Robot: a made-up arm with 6 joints. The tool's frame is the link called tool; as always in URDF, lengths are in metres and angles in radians.
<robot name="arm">
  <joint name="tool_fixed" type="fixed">
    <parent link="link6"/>
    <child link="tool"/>
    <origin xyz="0.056 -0.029 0.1" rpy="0 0 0"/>
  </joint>
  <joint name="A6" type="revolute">
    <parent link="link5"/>
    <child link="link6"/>
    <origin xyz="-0.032 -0.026 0.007" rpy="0 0 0"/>
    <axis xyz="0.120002 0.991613 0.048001"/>
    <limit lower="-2.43" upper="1.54" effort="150" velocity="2.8"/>
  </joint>
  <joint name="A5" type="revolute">
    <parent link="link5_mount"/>
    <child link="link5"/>
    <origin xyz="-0.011 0.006 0.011" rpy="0 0 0"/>
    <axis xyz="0 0 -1"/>
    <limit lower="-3.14" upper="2.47" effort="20" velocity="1.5"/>
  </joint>
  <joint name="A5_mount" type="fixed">
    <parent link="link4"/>
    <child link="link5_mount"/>
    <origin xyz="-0.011 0.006 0.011" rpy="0 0 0"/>
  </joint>
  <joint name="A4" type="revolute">
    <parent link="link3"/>
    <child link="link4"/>
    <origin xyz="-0.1 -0.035 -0.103" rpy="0 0 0"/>
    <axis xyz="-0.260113 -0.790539 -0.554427"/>
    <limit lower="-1.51" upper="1.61" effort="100" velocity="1.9"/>
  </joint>
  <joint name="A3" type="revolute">
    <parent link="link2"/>
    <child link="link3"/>
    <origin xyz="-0.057 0.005 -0.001" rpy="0 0 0"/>
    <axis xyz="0 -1 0"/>
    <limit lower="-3.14" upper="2.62" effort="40" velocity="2.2"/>
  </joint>
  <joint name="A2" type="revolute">
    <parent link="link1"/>
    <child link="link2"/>
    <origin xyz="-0.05 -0.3 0.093" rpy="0 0 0"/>
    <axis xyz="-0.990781 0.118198 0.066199"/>
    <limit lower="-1.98" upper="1.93" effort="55" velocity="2.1"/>
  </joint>
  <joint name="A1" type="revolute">
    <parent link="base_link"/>
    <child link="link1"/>
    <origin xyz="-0.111 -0.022 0.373" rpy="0 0 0"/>
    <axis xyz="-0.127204 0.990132 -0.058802"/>
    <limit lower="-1.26" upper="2.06" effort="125" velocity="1.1"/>
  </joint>
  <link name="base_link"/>
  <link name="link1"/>
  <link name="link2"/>
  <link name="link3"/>
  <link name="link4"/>
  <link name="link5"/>
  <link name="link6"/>
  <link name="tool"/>
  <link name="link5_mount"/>
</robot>
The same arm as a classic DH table. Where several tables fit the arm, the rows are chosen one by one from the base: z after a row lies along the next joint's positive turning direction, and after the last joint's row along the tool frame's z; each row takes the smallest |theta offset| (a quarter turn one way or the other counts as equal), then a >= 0, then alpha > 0; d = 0 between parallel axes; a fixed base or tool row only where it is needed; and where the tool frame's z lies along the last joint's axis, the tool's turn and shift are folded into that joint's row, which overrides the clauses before.
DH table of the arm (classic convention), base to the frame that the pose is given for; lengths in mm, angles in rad. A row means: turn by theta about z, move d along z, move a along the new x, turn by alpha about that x. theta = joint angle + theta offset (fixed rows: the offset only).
base (fixed): d 372.5, theta0 0.1278, a -112.9, alpha -1.6296
A1: d -326.9, theta0 -1.4879, a 68.2, alpha 1.3293
A2: d 153.8, theta0 -0.0692, a -4.8, alpha 1.6893
A3: d -138.4, theta0 1.1988, a 46.8, alpha -0.6591
A4: d 216.2, theta0 0.5356, a 24.6, alpha -0.9831
A5: d -27.4, theta0 -0.1974, a 28.6, alpha -1.6188
A6: d -51.8, theta0 0, a -59.1, alpha -1.5228
tool (fixed): d 101.1, theta0 -3.0212, a 0, alpha 0
Joint limits (rad, base to tool): -1.26..2.06 -1.98..1.93 -3.14..2.62 -1.51..1.61 -3.14..2.47 -2.43..1.54

